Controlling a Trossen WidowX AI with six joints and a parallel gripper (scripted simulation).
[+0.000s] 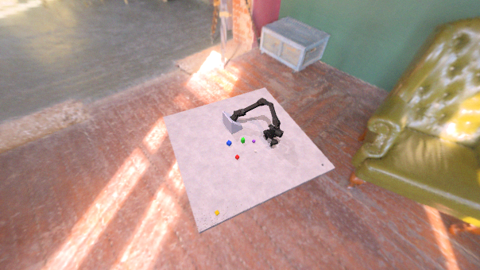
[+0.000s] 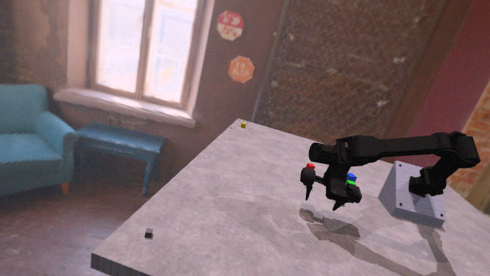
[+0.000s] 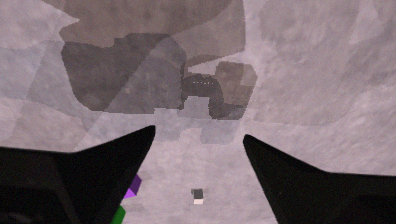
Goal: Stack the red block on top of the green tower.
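Now: gripper tip 20 mm short of the small white cube, 160 mm to the left of it and 20 mm above it. Also, from my gripper tip: red block 10 mm ahead, 350 mm to the right, 20 mm below; then blue block 180 mm behind, 350 mm to the right, 10 mm below; then purple block 100 mm behind, 120 mm to the right, 20 mm below.
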